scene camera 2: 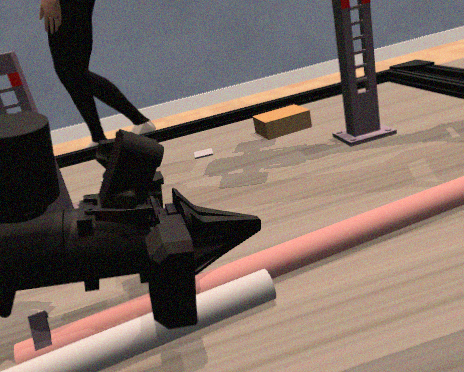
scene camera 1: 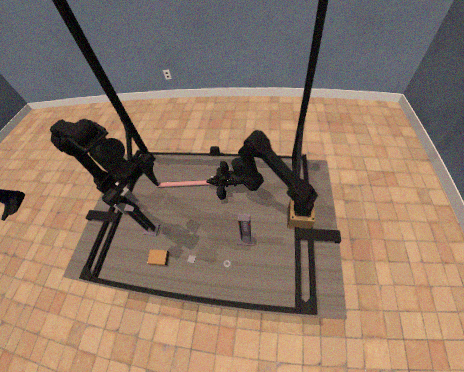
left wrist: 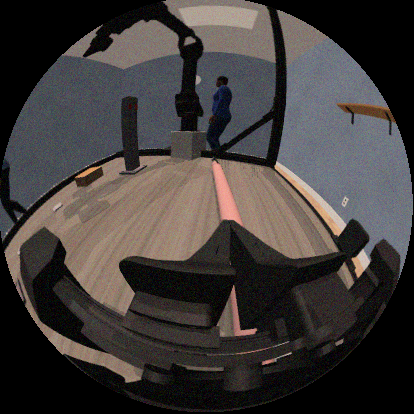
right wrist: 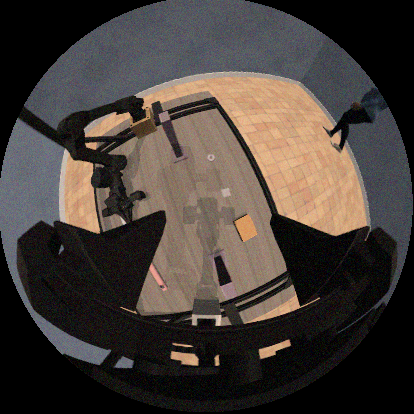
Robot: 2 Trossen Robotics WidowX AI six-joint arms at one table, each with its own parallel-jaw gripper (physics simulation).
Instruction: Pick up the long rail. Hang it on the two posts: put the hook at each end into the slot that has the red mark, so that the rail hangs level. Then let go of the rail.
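Frame: origin at the left arm's base, x left, y back, z up, level; millimetres.
Seen in the pictures: left gripper, fingertip midpoint: (scene camera 2: 259, 223) (scene camera 1: 206, 181) (left wrist: 226, 224); right gripper, fingertip midpoint: (scene camera 1: 148, 197) (right wrist: 220, 217); left arm's base, origin of the base link: (scene camera 1: 302, 209) (right wrist: 138, 115); right arm's base, origin of the base link: (left wrist: 188, 130) (right wrist: 205, 323).
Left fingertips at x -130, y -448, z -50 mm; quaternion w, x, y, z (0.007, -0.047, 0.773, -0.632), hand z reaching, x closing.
Pixels of each thing's top centre, then the offset from my left fingertips to it. "*": a spot on its surface instead.
- long pink rail, middle of its top: (scene camera 2: 300, 219) (left wrist: 232, 205) (right wrist: 132, 235) (scene camera 1: 200, 180) dy -35, dx -6, dz -4 mm
- slotted post, middle of its top: (right wrist: 228, 290) (left wrist: 129, 97) (scene camera 1: 129, 207) dy -218, dx +265, dz +172 mm
- short white cylinder, surface spot: (scene camera 2: 230, 295) * dy +42, dx -58, dz -22 mm
- orange box, middle of its top: (scene camera 2: 280, 112) (left wrist: 87, 171) (right wrist: 245, 227) (scene camera 1: 157, 256) dy -133, dx +391, dz -14 mm
- small white tile, middle of its top: (scene camera 2: 203, 152) (scene camera 1: 191, 259) dy +10, dx +370, dz -41 mm
- white ring, middle of its top: (scene camera 1: 227, 263) dy +162, dx +365, dz -42 mm
The long pink rail (scene camera 1: 182, 183) (scene camera 2: 341, 232) (left wrist: 226, 200) (right wrist: 157, 275) lies flat on the table at the back. My left gripper (scene camera 1: 208, 181) (scene camera 2: 258, 223) (left wrist: 226, 224) is shut, with nothing between its fingers. It sits low, right over the rail's right-hand end. My right gripper (scene camera 1: 136, 182) (right wrist: 220, 217) is open and empty. It hangs high above one slotted post (scene camera 1: 138, 218) (scene camera 2: 356, 74) (left wrist: 130, 131) (right wrist: 222, 270), which has red marks (scene camera 2: 345, 4) at its top. The other post (scene camera 1: 244, 226) (right wrist: 173, 136) stands mid-table.
A short white cylinder (scene camera 2: 230, 295) lies alongside the rail under my left gripper. An orange box (scene camera 1: 157, 257) (scene camera 2: 282, 119) (left wrist: 89, 176) (right wrist: 246, 228), a small white tile (scene camera 1: 191, 259) (scene camera 2: 203, 153) and a white ring (scene camera 1: 226, 263) lie at the front. A person (scene camera 2: 83, 92) walks beyond the table.
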